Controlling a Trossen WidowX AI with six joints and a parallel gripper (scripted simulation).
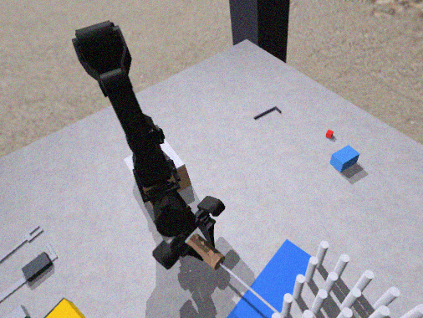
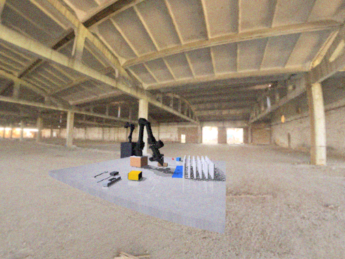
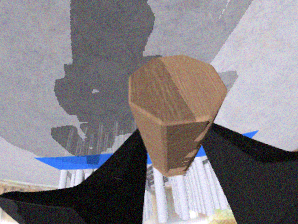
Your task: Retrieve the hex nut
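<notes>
My gripper tip is now 16 cm short of the blue taped strip, 1 cm to the left of it and 3 cm above it. From my gripper tip the other things lie so: yellow block: 8 cm behind, 34 cm to the right, 1 cm below; blue block: 2 cm ahead, 46 cm to the left, 1 cm below; hook tool: 10 cm ahead, 2 cm to the left.
</notes>
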